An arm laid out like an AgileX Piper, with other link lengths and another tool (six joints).
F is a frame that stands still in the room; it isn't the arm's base.
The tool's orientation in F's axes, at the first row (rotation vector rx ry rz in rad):
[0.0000, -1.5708, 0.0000]
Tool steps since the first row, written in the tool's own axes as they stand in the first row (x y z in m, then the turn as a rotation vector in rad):
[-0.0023, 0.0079, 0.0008, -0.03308, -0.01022, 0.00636]
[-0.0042, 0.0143, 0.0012, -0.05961, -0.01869, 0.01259]
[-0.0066, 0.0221, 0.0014, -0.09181, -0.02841, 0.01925]
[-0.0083, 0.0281, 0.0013, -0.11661, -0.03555, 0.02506]
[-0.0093, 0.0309, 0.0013, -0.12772, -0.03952, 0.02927]
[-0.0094, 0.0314, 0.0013, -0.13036, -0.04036, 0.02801]
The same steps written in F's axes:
[-0.0008, 0.0079, -0.0023, -0.00636, -0.01022, -0.03308]
[-0.0012, 0.0143, -0.0042, -0.01259, -0.01869, -0.05961]
[-0.0014, 0.0221, -0.0066, -0.01925, -0.02841, -0.09181]
[-0.0013, 0.0281, -0.0083, -0.02506, -0.03555, -0.11661]
[-0.0013, 0.0309, -0.0093, -0.02927, -0.03952, -0.12772]
[-0.0013, 0.0314, -0.0094, -0.02801, -0.04036, -0.13036]

